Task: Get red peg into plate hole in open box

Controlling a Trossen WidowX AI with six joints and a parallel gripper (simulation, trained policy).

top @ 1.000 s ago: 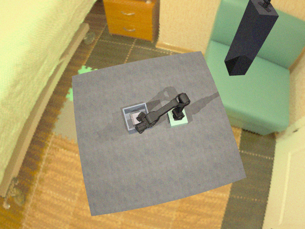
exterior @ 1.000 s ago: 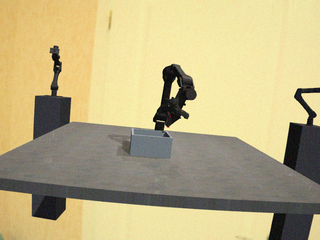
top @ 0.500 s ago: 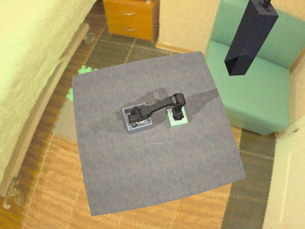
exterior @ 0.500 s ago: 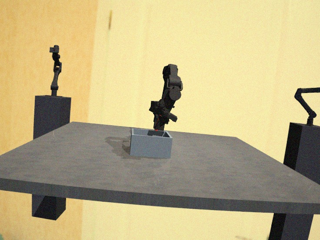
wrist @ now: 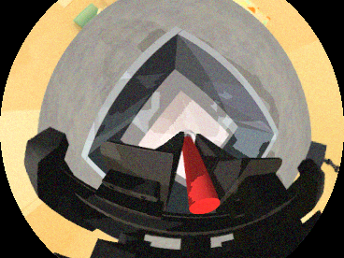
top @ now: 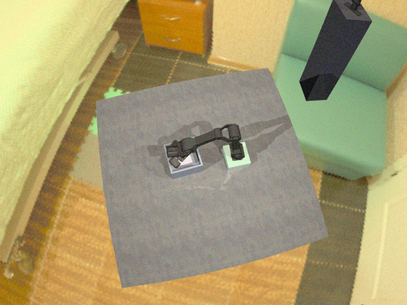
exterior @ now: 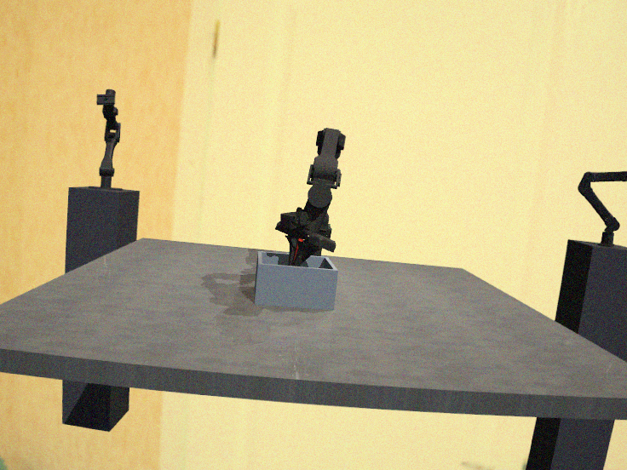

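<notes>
Now: gripper tip 20 mm below the red peg, 10 mm to the right of it and 10 mm past it. Round my gripper tip: grey box (50 mm below, 10 mm to the left, 10 mm behind); then pale plate (30 mm below, 10 mm to the left, 10 mm behind).
</notes>
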